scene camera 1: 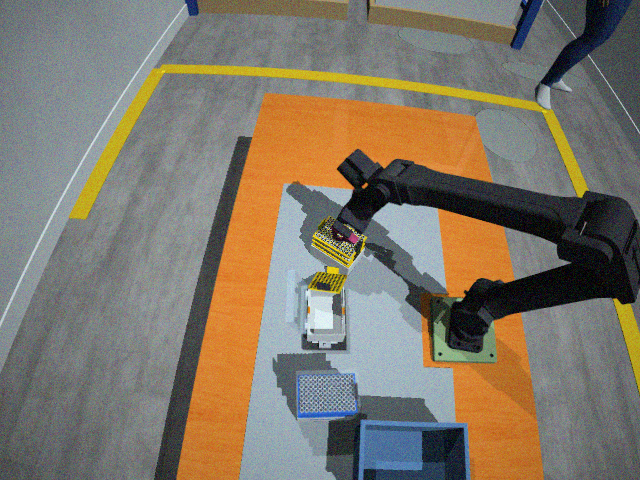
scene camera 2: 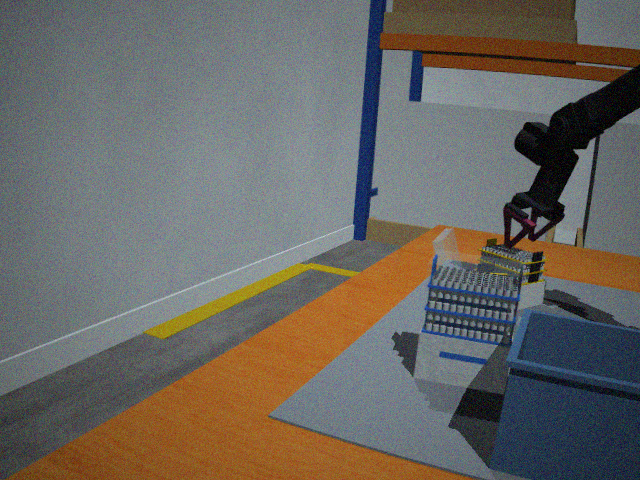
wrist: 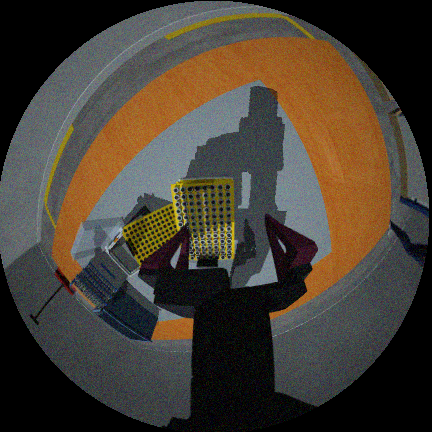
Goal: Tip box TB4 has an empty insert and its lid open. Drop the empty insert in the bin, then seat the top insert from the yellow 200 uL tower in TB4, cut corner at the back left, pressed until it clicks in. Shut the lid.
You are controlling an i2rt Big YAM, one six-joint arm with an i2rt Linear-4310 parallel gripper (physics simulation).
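Observation:
The yellow tower (scene camera 1: 338, 248) (scene camera 2: 509, 260) (wrist: 212, 200) stands at the mat's far part, its top full of tips. My gripper (scene camera 1: 345, 235) (scene camera 2: 521, 242) (wrist: 225, 223) is open and empty, close above the tower's top. In the wrist view the tower sits toward the left finger, and that finger overlaps its edge. Box TB4 (scene camera 1: 325, 336) (wrist: 122, 256) stands nearer, its inside exposed. The empty yellow insert (scene camera 1: 327, 282) (wrist: 150, 232) lies askew over the box's far end. The clear open lid (scene camera 1: 292, 297) (scene camera 2: 445, 245) (wrist: 95, 239) is at the box's left. Whether the fingers touch the tower is unclear.
A blue tip tower (scene camera 1: 327, 395) (scene camera 2: 470, 304) (wrist: 95, 285) stands nearer than TB4. The blue bin (scene camera 1: 413, 425) (scene camera 2: 568, 413) (wrist: 130, 317) is at the near right. The arm's green base plate (scene camera 1: 439, 351) is right of TB4. A person's legs (scene camera 1: 578, 51) show beyond the table.

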